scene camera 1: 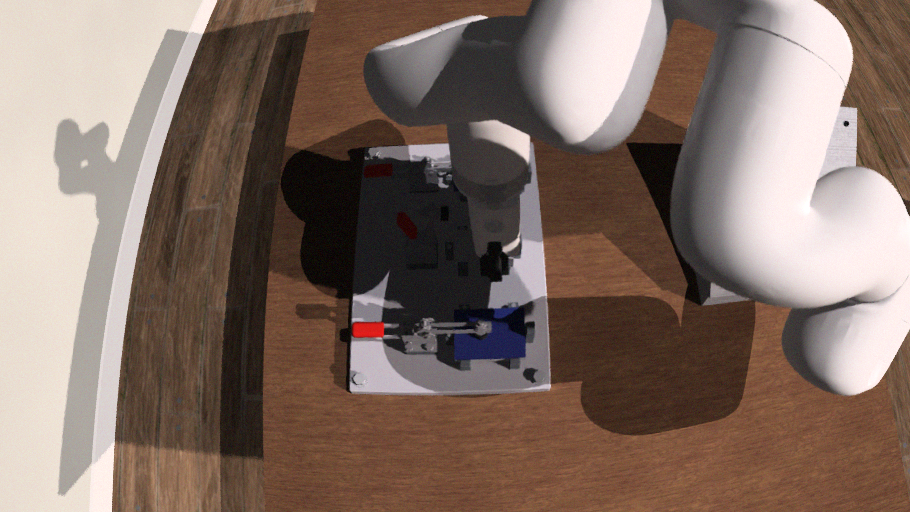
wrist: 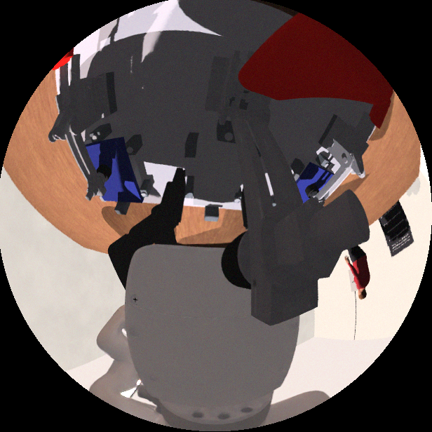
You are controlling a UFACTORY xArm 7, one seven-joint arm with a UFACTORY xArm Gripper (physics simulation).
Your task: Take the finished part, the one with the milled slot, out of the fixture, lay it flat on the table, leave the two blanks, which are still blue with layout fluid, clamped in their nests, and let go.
my gripper: scene camera 1; wrist
blue blank: scene camera 1; wrist
same spot on my gripper: [wrist: 157,228] = [scene camera 1: 482,257]
same spot on blue blank: [wrist: 124,183] = [scene camera 1: 497,318]
